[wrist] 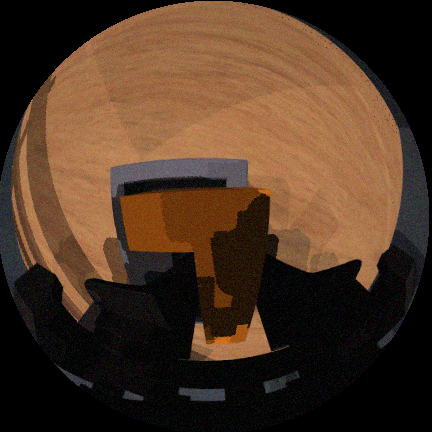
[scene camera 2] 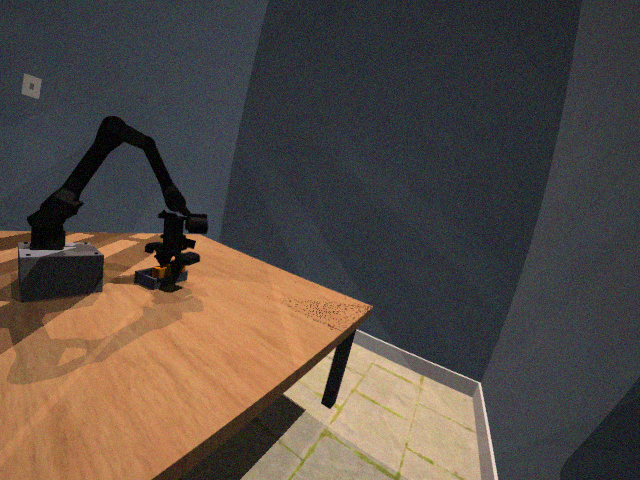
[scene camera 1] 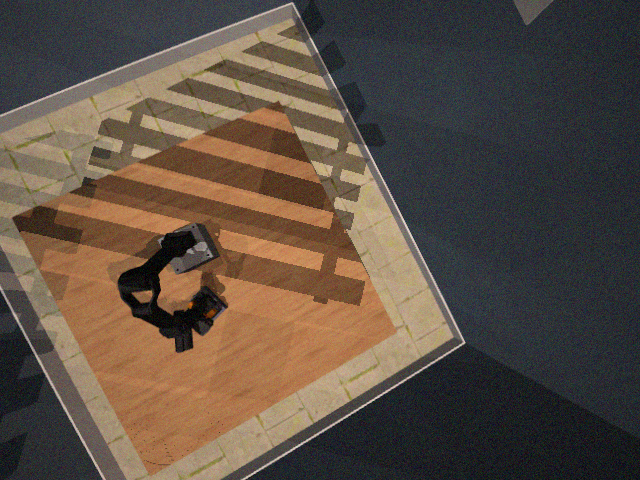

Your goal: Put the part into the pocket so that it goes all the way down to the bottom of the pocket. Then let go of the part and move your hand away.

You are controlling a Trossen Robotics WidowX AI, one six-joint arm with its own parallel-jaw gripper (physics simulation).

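Places are measured from the arm's base along level axes (x down, y right, z back), in metres.
Pixels of known places: gripper, fingertip midpoint: (wrist: 221,249) (scene camera 2: 171,276) (scene camera 1: 204,310); arm's base, origin of the base link: (scene camera 2: 46,247) (scene camera 1: 186,240).
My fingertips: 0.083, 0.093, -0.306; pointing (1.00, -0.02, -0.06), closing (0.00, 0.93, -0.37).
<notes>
For each thing: its top centre in the pictures, then the offset to it from my fingertips, as dx, dy, dz. Level surfaces: height alone.
- orange L-shaped part, middle of its top: (wrist: 199,303) (scene camera 2: 166,263) (scene camera 1: 201,309) -0.044, -0.011, +0.014
- blue-grey pocket block, middle of its top: (wrist: 175,267) (scene camera 2: 162,270) (scene camera 1: 207,305) -0.015, -0.028, +0.017
- wooden table, its level: dx +0.022
The orange L-shaped part (scene camera 1: 212,312) (scene camera 2: 159,271) (wrist: 145,220) is held between the fingers of my gripper (scene camera 2: 173,273) (wrist: 221,249), which is shut on its stem. The blue-grey pocket block (scene camera 2: 146,279) (wrist: 175,168) is on the table under the part. In the wrist view the part covers much of the pocket, a dark gap shows along the far wall, and the part's right edge reaches past the block's right side. In scene camera 2 orange shows above the block's rim. The part's underside and the pocket floor are hidden, so its depth cannot be told.
The wooden table (scene camera 1: 289,351) (scene camera 2: 232,330) carries the grey arm base (scene camera 1: 180,263) (scene camera 2: 61,273) close to the pocket block. The black arm arches from the base to the block. Striped shadows cross the table. The table's corner lies to the right in scene camera 2.
</notes>
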